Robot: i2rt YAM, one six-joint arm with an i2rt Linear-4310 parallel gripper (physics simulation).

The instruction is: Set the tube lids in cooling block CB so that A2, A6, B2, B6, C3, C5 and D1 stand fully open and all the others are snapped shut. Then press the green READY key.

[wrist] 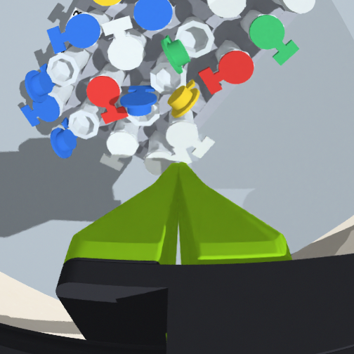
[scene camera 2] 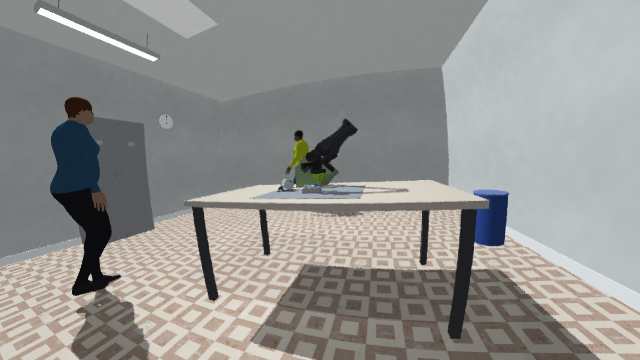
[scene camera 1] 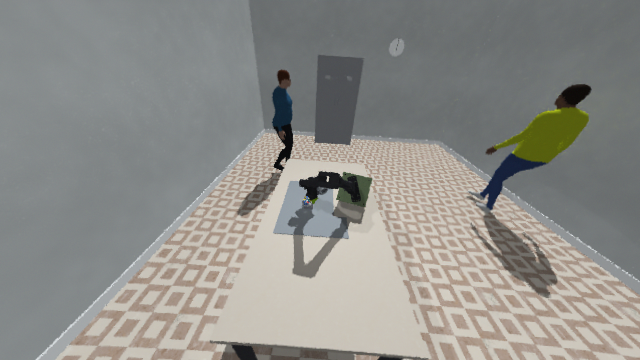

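Pixels of known places: gripper, fingertip midpoint: (scene camera 2: 319,184) (scene camera 1: 313,203); arm's base at its link origin: (scene camera 2: 323,162) (scene camera 1: 354,189).
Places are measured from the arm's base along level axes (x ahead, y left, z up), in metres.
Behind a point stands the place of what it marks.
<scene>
The cooling block (scene camera 1: 306,202) (scene camera 2: 312,189) sits on the mat with its lidded tubes. In the wrist view a blue lid (wrist: 63,141), a blue lid (wrist: 139,100), a green lid (wrist: 176,54) and a yellow lid (wrist: 183,100) stand up beside open tube mouths. A red lid (wrist: 103,91), another red lid (wrist: 236,67), a green lid (wrist: 267,32) and a white lid (wrist: 126,52) lie over their tubes. My gripper (scene camera 1: 314,200) @(y 0.046, x 0.312, z -0.141 m) (scene camera 2: 318,180) @(y 0.046, x 0.312, z -0.141 m) (wrist: 178,174) is shut and empty, its tips beside a white lid (wrist: 182,134) and a pale tube part (wrist: 158,159), partly hidden. Slot labels and the READY key cannot be made out.
A blue-grey mat (scene camera 1: 320,227) @(y 0.246, x 0.240, z -0.187 m) (scene camera 2: 345,194) @(y 0.236, x 0.452, z -0.187 m) (wrist: 300,165) lies on the table (scene camera 1: 320,300) @(y 0.714, x 0.218, z -0.191 m) (scene camera 2: 420,192) @(y 0.653, x 0.420, z -0.190 m). A small white device (scene camera 2: 286,185) @(y -0.207, x 0.282, z -0.146 m) stands beside the block. The arm's base is by a green board (scene camera 1: 366,187) @(y 0.004, x -0.090, z 0.026 m). Two people stand away from the table.
</scene>
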